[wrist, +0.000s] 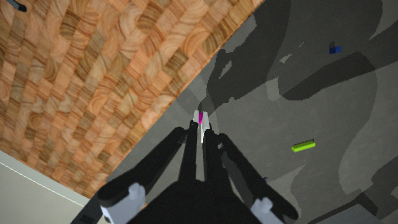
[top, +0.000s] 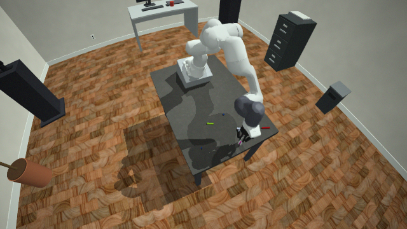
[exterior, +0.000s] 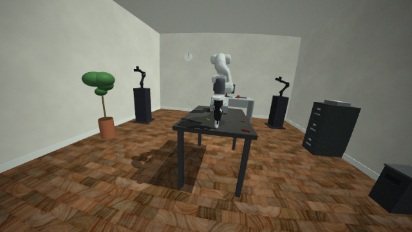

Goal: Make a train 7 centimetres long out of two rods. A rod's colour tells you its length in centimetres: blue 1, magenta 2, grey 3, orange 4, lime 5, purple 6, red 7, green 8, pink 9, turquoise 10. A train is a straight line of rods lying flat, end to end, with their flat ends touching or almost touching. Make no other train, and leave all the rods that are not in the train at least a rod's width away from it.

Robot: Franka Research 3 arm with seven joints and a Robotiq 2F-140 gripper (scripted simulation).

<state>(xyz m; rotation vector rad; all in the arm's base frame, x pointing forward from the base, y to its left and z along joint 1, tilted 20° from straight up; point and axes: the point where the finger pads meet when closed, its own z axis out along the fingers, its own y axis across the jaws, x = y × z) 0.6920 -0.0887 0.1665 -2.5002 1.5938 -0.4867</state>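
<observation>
Right now my hand is 30 mm above the magenta rod. Also, from my hand: orange rod (270 mm behind, 340 mm to the left, 40 mm below); lime rod (260 mm behind, 80 mm to the right, 40 mm below); red rod (30 mm ahead, 270 mm to the left, 40 mm below).
</observation>
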